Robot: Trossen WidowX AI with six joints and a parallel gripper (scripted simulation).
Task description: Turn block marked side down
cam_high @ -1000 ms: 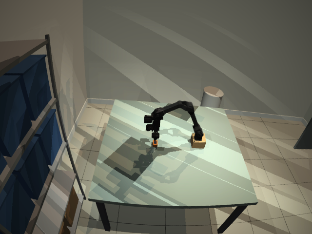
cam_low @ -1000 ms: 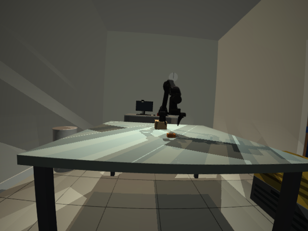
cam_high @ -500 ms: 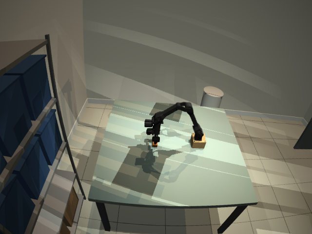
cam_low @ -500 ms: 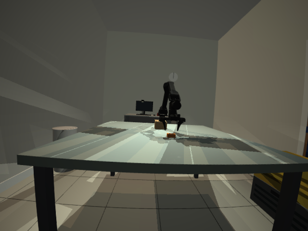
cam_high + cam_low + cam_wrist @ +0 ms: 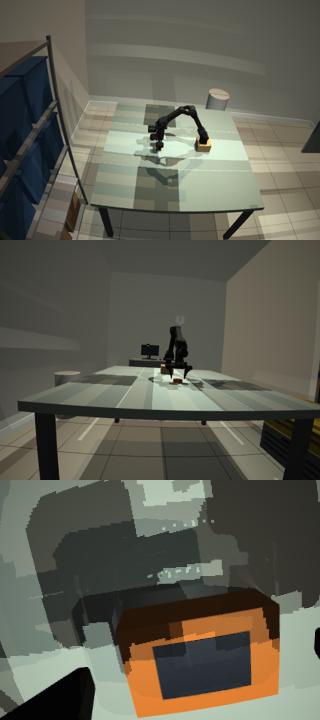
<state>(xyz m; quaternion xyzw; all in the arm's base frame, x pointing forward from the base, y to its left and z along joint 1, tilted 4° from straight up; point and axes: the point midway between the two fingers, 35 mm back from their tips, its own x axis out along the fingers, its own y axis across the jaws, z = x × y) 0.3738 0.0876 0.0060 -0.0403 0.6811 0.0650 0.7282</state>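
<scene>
The orange block lies 10 mm below my gripper tip.
</scene>
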